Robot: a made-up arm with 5 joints.
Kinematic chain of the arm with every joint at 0, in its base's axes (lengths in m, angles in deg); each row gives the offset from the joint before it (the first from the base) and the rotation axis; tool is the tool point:
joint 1: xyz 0 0 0.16 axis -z
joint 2: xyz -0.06 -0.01 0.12 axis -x
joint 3: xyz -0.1 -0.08 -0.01 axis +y
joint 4: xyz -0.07 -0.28 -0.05 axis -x
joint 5: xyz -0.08 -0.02 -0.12 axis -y
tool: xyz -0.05 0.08 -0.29
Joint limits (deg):
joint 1: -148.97..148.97
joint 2: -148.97..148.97
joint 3: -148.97..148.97
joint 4: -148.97..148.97
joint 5: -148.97..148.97
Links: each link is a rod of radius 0.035 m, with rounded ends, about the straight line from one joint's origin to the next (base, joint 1, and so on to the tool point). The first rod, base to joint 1, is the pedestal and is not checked.
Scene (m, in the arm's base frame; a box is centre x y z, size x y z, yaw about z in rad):
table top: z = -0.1
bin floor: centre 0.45 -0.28 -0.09 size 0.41 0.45 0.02 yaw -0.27
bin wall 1: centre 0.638 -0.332 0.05 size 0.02 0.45 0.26 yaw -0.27
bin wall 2: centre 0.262 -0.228 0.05 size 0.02 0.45 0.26 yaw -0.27
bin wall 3: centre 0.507 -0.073 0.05 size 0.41 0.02 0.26 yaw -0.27
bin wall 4: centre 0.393 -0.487 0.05 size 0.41 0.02 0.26 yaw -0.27
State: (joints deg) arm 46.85 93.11 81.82 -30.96 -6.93
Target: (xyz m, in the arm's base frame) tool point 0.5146 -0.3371 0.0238
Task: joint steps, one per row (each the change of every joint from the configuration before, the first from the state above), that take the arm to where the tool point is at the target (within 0.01 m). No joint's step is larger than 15 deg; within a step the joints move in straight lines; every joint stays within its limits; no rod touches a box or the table.
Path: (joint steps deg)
1: -13.31 -4.29 -9.87 4.06 3.66
2: -13.32 -4.29 -9.87 4.05 3.65
3: -13.31 -4.28 -9.87 4.06 3.66
4: -13.32 -4.29 -9.87 4.06 3.66
5: -13.31 -4.29 -9.87 4.05 3.66
6: -13.32 -4.29 -9.86 4.06 3.65
7: -13.31 -4.29 -9.87 4.05 3.66
8: -13.32 -4.28 -9.87 4.06 3.66
9: -13.31 -4.29 -9.87 4.06 3.66
10: -3.89 -13.19 1.24 1.77 -5.89
11: -3.88 -13.19 1.23 1.77 -5.89

